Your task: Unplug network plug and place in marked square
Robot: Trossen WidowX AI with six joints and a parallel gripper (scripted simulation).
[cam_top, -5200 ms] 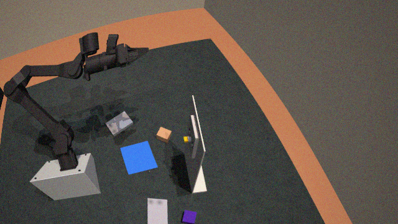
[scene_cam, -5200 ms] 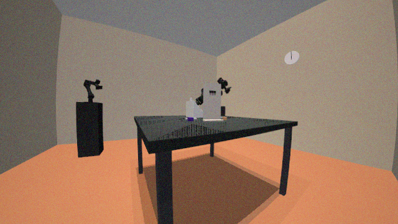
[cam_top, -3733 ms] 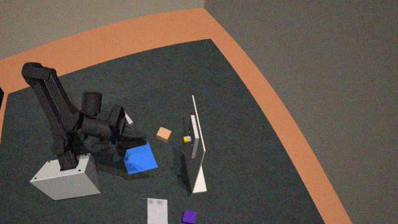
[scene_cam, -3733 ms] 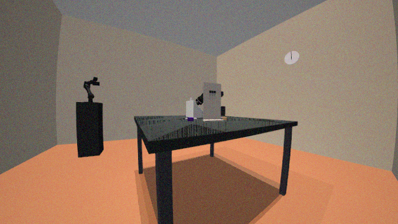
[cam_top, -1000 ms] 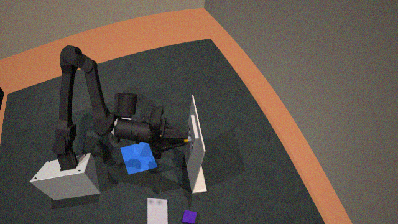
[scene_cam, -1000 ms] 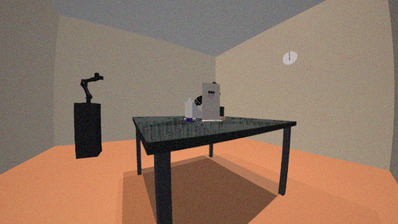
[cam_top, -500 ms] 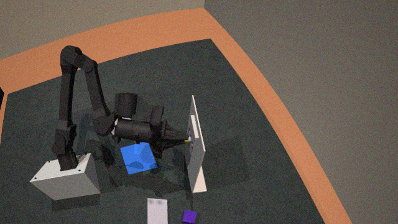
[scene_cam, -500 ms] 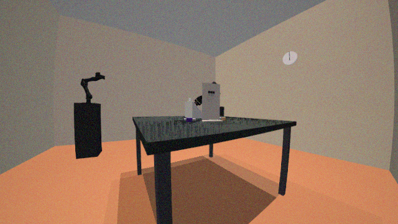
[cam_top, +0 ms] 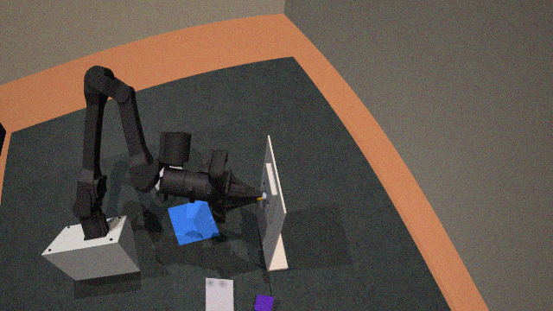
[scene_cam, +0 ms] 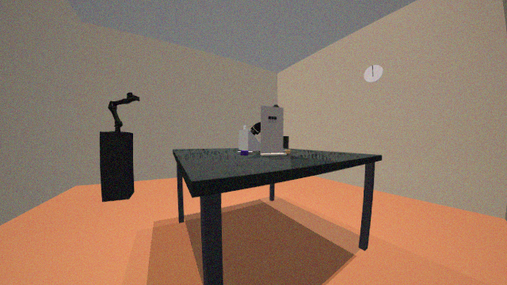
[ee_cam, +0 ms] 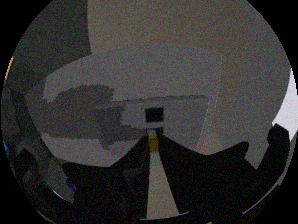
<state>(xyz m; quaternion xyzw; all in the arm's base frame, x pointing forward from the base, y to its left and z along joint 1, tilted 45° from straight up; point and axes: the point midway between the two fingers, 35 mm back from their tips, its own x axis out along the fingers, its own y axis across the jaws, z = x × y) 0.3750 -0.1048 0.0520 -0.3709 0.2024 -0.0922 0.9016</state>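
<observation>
The blue marked square lies 140 mm behind my gripper tip, 110 mm to the left of it and 250 mm below it. The rest, counted from my gripper tip: network plug 10 mm ahead; then white panel 30 mm ahead, 100 mm below.
</observation>
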